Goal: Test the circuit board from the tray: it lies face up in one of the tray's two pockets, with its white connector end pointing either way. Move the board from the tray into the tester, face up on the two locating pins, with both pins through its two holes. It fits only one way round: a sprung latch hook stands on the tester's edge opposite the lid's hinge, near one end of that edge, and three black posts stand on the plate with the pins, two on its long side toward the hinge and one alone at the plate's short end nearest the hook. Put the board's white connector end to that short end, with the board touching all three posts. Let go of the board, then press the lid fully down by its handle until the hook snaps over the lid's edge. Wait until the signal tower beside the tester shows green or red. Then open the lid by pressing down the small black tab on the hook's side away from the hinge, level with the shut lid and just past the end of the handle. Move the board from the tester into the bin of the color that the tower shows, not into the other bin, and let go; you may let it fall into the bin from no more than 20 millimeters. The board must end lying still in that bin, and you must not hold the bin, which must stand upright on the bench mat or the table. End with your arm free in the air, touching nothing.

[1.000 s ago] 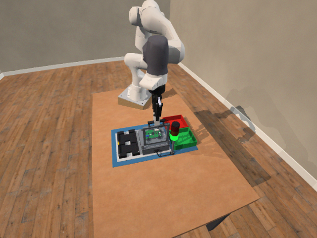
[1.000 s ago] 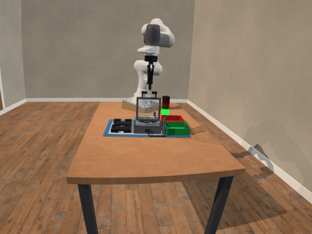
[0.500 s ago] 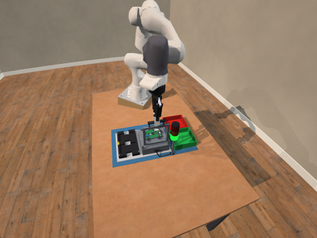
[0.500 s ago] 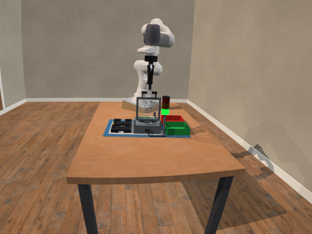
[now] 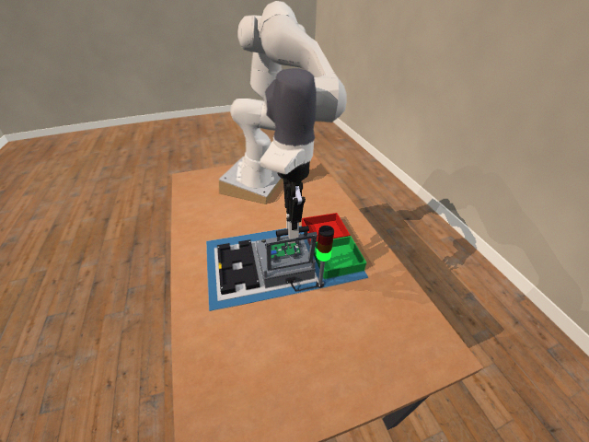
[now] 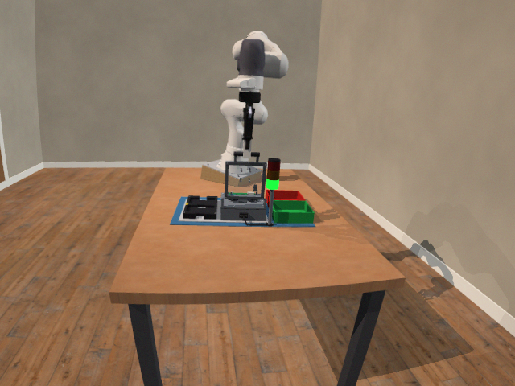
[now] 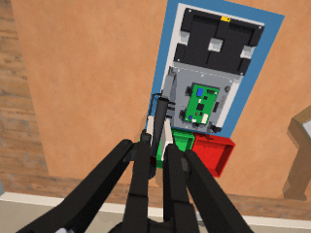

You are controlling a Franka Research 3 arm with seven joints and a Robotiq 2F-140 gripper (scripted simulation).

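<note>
Right now my hand is 22 cm above the green circuit board and 13 cm past it. The rest, counted from my hand: tester lid: 11 cm below, 2 cm behind; green bin: 28 cm below, 20 cm to the left, 8 cm behind; dark plate: 22 cm below, 12 cm behind, 1 cm to the left.
</note>
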